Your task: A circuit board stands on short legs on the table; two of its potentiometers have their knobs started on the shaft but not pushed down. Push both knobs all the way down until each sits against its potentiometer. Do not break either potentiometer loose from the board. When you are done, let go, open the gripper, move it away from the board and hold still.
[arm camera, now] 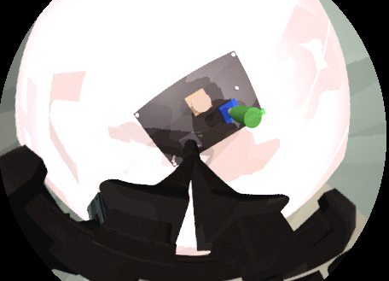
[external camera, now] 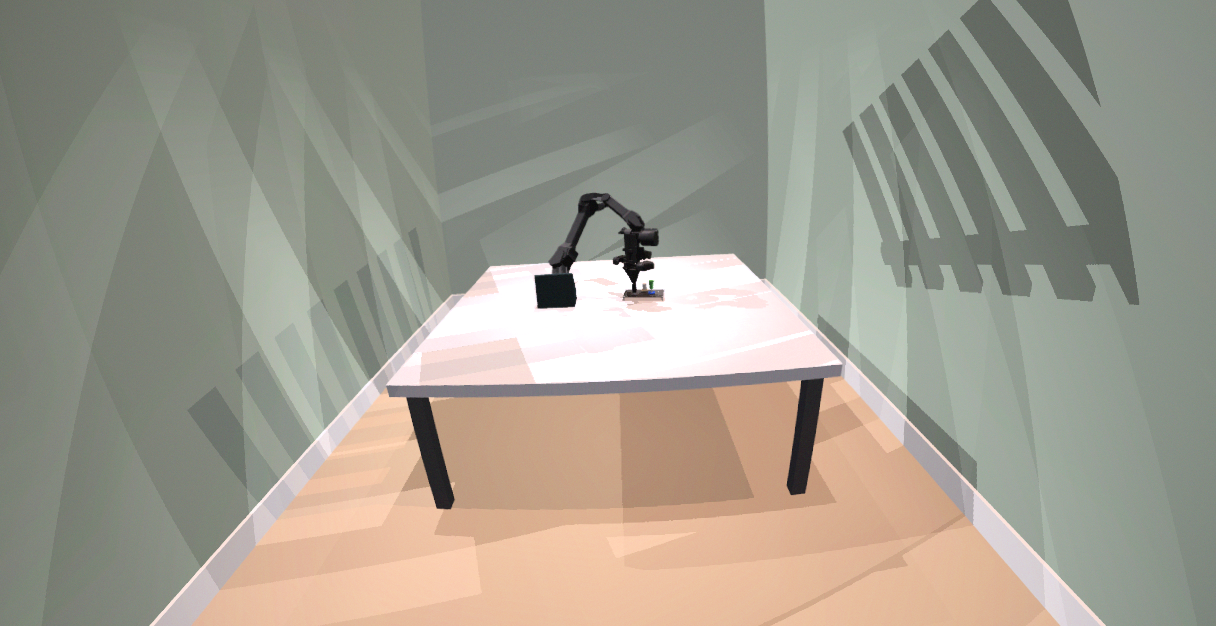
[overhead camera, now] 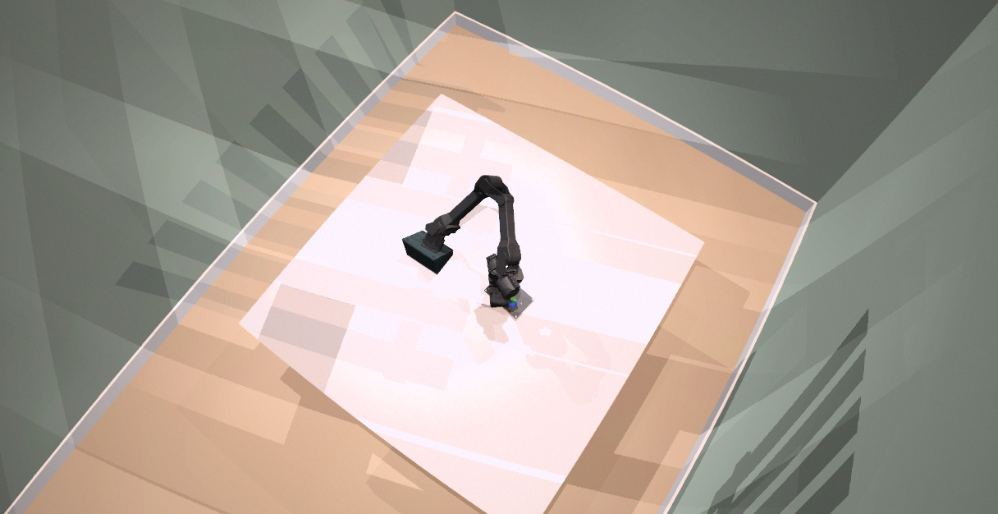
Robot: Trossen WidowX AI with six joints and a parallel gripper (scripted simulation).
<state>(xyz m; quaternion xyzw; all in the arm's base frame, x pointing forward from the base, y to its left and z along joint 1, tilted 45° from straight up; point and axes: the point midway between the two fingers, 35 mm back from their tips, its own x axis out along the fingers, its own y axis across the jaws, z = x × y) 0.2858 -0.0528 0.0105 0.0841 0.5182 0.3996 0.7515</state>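
My gripper tip is now 20 mm above the black knob. Round my gripper tip: grey part: 30 mm below; green knob: 70 mm ahead, 10 mm to the right.
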